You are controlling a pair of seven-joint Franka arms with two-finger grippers.
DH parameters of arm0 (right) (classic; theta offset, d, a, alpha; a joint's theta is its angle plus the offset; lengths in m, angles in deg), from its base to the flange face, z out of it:
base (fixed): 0 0 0 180
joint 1: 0 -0.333 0 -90
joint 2: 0 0 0 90
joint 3: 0 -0.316 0.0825 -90
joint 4: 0 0 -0.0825 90
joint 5: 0 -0.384 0 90
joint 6: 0 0 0.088 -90
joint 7: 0 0.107 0 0
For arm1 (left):
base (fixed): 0 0 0 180
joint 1: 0 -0.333 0 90
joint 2: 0 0 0 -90
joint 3: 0 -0.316 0.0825 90
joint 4: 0 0 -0.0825 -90
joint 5: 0 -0.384 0 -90
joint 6: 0 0 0.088 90
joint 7: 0 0.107 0 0
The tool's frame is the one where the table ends.
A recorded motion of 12 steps. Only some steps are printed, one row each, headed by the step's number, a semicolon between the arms.
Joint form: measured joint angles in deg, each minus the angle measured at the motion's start. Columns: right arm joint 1, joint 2, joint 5, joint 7, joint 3, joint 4, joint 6; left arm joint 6, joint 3, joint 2, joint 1, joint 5, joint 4, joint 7.
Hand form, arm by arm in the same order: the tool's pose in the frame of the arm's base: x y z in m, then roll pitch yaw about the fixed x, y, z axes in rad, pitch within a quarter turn. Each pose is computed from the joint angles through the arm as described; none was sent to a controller.
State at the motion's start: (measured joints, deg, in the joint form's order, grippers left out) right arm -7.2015 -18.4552 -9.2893 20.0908 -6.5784 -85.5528 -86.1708; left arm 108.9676 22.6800 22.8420 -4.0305 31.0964 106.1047 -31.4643
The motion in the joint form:
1: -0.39 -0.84 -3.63 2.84 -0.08 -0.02 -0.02; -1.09 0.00 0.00 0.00 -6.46 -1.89 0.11
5: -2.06 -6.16 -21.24 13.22 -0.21 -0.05 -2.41; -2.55 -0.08 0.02 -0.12 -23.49 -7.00 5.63
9: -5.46 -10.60 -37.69 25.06 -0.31 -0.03 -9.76; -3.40 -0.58 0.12 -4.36 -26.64 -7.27 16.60
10: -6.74 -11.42 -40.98 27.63 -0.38 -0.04 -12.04; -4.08 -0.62 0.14 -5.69 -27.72 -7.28 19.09
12: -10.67 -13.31 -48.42 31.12 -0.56 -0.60 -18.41; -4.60 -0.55 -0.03 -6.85 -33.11 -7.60 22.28
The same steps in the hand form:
1: 0.6011 0.1694 0.4606 -3.0215 0.4002 -0.1492; 0.5713 -0.2094 0.3239 2.8707 0.5657 0.3480
5: 0.6060 0.2206 0.4173 -2.8470 0.6280 -0.2968; 0.5955 -0.1881 0.3514 3.0058 0.3419 0.1686
9: 0.6136 0.2794 0.3887 -2.7603 0.8437 -0.5122; 0.6089 -0.1345 0.3498 2.9940 0.3055 0.0369
10: 0.6134 0.2963 0.3838 -2.7576 0.8867 -0.5665; 0.6107 -0.1184 0.3487 2.9992 0.3059 0.0095
12: 0.6063 0.3423 0.3673 -2.7392 0.9702 -0.6559; 0.6143 -0.0990 0.3512 3.0661 0.2808 -0.0523

